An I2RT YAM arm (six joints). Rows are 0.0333 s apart.
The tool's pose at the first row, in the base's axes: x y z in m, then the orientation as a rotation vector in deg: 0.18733, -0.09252, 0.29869, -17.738, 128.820, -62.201
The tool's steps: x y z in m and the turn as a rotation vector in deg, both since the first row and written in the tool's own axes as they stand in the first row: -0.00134, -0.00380, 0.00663, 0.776, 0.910, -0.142; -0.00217, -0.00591, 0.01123, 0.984, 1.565, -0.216; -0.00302, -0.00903, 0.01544, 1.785, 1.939, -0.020; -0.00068, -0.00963, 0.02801, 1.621, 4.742, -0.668; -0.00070, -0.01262, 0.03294, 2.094, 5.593, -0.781; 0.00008, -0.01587, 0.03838, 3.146, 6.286, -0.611
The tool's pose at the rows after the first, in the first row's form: 0.19228, -0.09848, 0.29905, -17.142, 129.155, -63.473; 0.19567, -0.10233, 0.29885, -16.824, 129.607, -63.992; 0.19878, -0.10656, 0.29963, -16.078, 129.420, -64.909; 0.20470, -0.11587, 0.29314, -15.518, 132.019, -66.160; 0.20761, -0.12085, 0.29312, -15.023, 132.467, -67.072; 0.21020, -0.12667, 0.29271, -14.024, 132.375, -68.412
